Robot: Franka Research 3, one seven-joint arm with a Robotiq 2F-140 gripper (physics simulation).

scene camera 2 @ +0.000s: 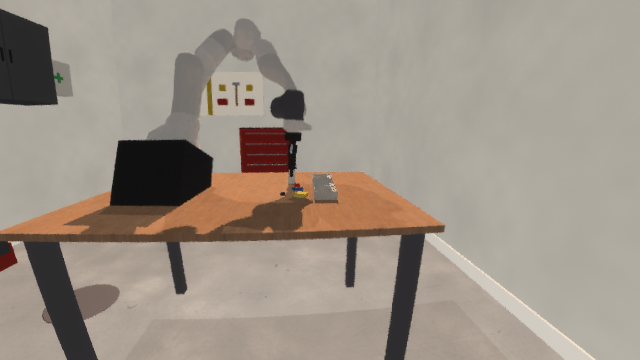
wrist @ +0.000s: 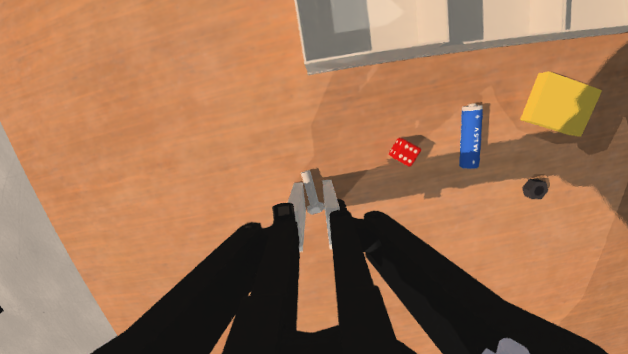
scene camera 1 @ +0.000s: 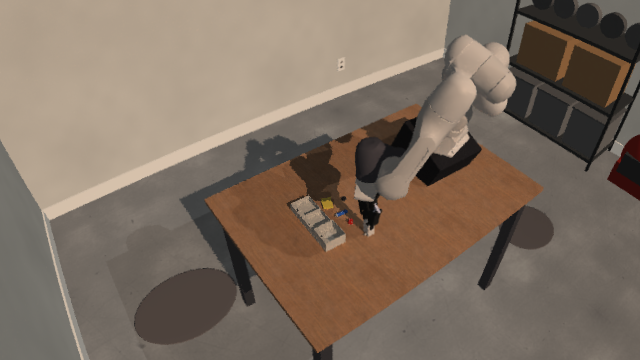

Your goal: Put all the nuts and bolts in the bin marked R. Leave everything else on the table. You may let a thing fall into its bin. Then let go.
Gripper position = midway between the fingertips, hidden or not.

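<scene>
A yellow block [wrist: 556, 102] and a blue battery [wrist: 471, 118] are part of the scene, and so is a grey three-part bin tray [scene camera 1: 327, 233]. The wrist view shows the tray [wrist: 329, 42] as well. The gripper [wrist: 313, 196] is visible too.
</scene>
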